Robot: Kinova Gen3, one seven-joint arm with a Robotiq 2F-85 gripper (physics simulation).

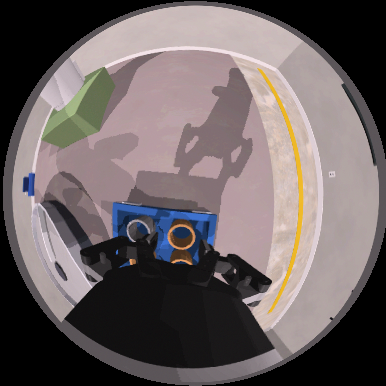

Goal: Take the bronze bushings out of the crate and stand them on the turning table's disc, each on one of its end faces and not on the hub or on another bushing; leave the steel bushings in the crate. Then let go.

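Seen in the pictures: gripper, between the fingertips: point(177, 242); arm's base, origin of its link: point(68, 94).
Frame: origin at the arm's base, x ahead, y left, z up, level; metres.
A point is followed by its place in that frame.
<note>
The blue crate point(115, 213) {z -0.054, x 0.252, y 0.193 m} lies at the lower middle. A grey steel bushing point(130, 224) {z -0.063, x 0.268, y 0.213 m} stands upright in its upper left part. An upright bronze bushing point(182, 223) {z -0.065, x 0.262, y 0.290 m} is in its upper right part. A second bronze bushing point(180, 259) {z -0.062, x 0.319, y 0.287 m} is below that one, partly hidden by the gripper. A sliver of another bronze bushing point(132, 261) {z -0.065, x 0.335, y 0.208 m} shows at lower left. My gripper point(177, 242) {z -0.045, x 0.283, y 0.285 m} is partly open and empty over the crate, its fingertips to either side of the right-hand bronze bushings; their exact height is unclear. The turning table's pale disc point(53, 246) {z -0.051, x 0.375, y -0.070 m} shows at the left edge, partly hidden.
A green block point(86, 107) {z -0.033, x 0.061, y 0.088 m} stands at the upper left, beside a pale grey cylinder point(64, 84). A small blue object point(30, 184) is at the far left edge. A yellow line point(301, 190) runs down the right side. The arm's shadow falls beyond the crate.
</note>
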